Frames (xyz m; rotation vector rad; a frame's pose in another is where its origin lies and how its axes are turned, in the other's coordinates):
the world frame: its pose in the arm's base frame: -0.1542 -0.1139 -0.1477 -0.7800 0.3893 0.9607
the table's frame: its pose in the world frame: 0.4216 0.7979 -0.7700 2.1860 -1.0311 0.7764
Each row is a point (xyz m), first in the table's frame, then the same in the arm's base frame.
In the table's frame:
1: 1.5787 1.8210 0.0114
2: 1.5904 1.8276 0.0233
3: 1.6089 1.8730 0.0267
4: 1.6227 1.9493 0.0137
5: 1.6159 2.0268 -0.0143
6: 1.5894 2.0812 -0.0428
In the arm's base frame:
1: 0.4559 0.0670 0.9100
2: 0.4726 0.0650 0.9164
3: 0.4871 0.0550 0.9623
4: 0.4861 0.0373 1.0389
5: 0.4603 0.0138 1.1138
6: 0.4214 -0.0123 1.1615

